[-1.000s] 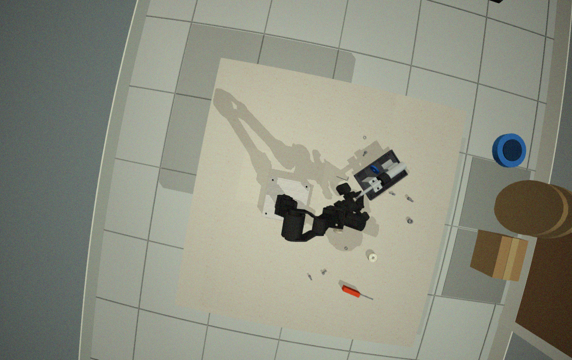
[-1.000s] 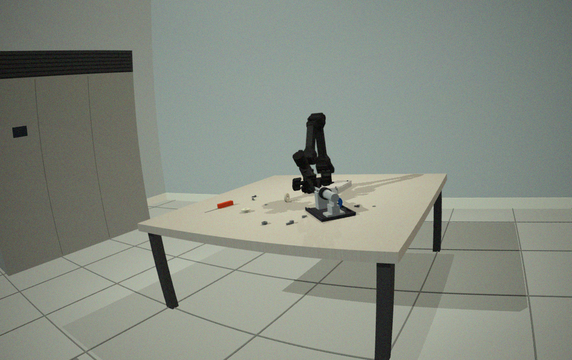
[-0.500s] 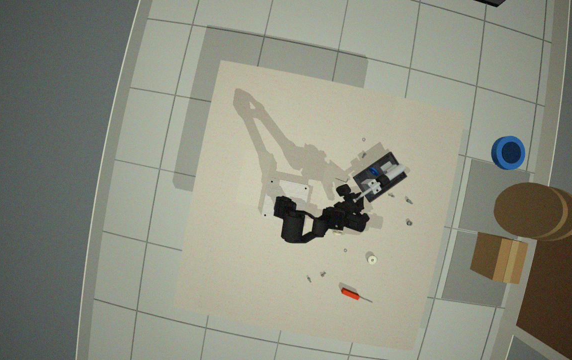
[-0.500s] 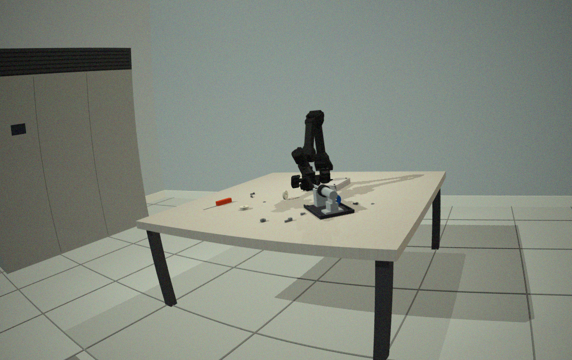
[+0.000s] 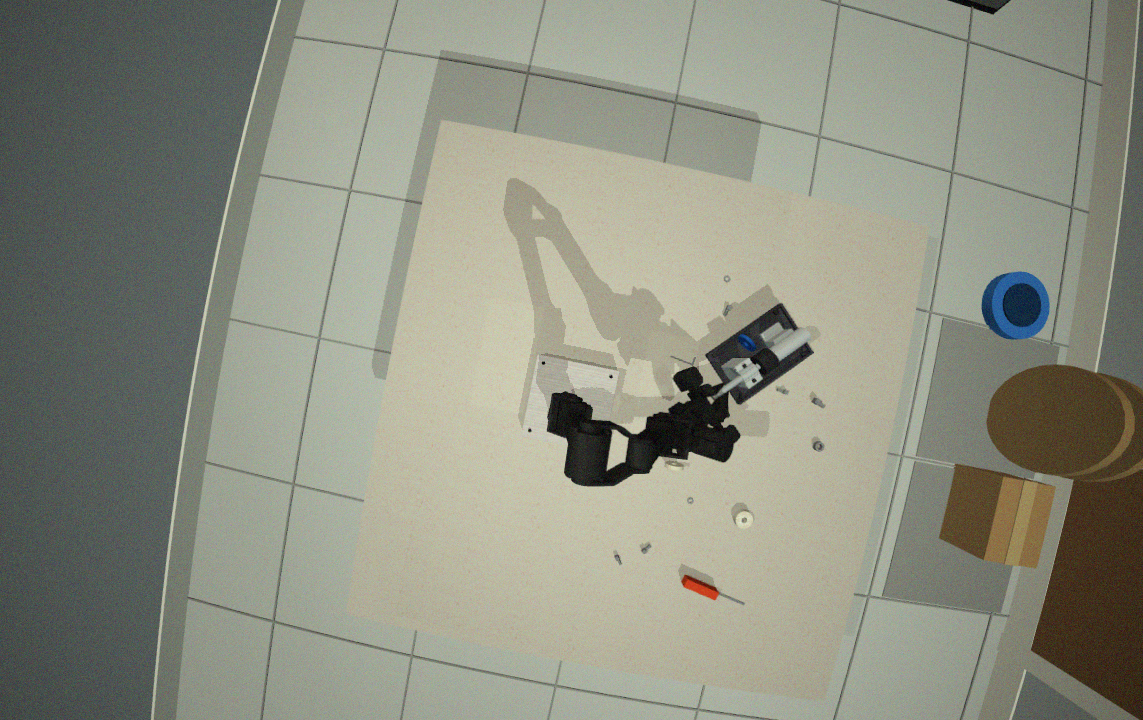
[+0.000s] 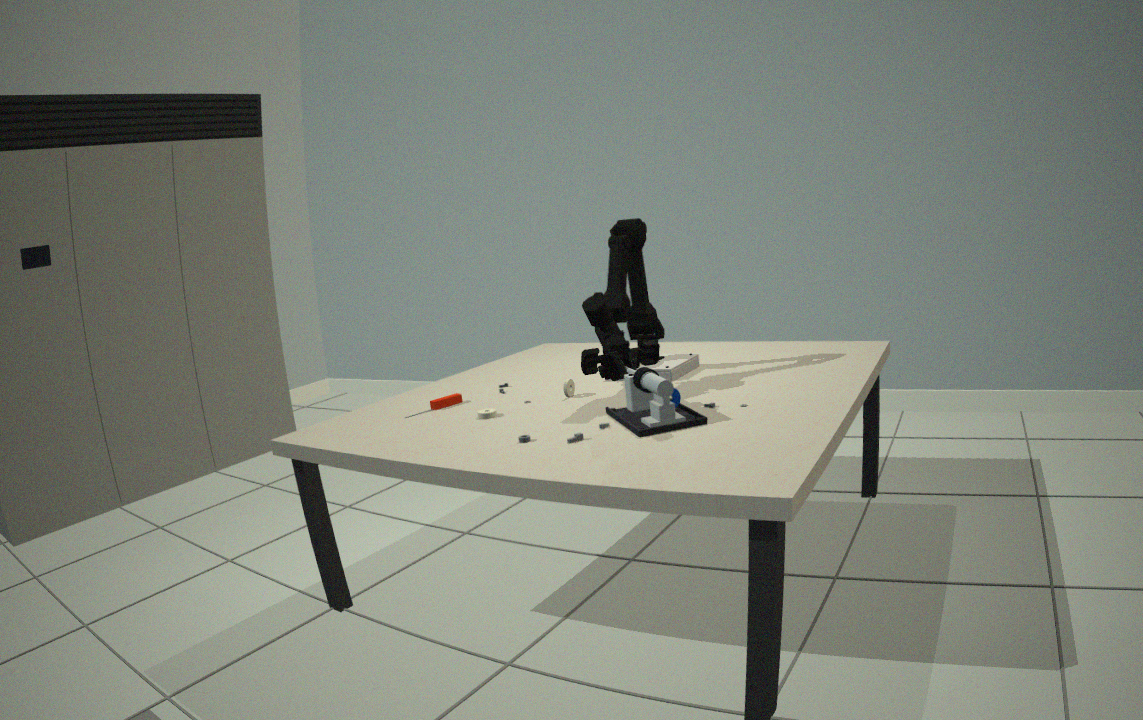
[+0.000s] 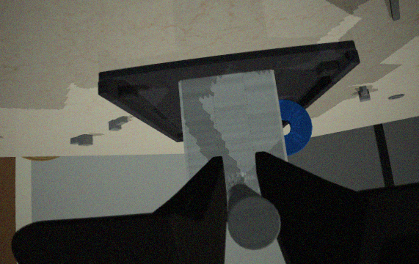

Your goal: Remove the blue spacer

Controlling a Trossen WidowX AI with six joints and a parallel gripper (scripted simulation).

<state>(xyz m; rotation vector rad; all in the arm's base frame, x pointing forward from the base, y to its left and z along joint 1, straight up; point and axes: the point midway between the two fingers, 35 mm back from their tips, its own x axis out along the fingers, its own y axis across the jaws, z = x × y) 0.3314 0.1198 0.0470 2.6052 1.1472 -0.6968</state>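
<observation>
Right now the grey shaft is 50 mm to the left of my gripper tip, 40 mm ahead of it and 20 mm above it. Round my gripper tip: white ring (310 mm to the right, 150 mm ahead, 60 mm below); then blue spacer (120 mm to the left, 40 mm ahead, 30 mm below).
</observation>
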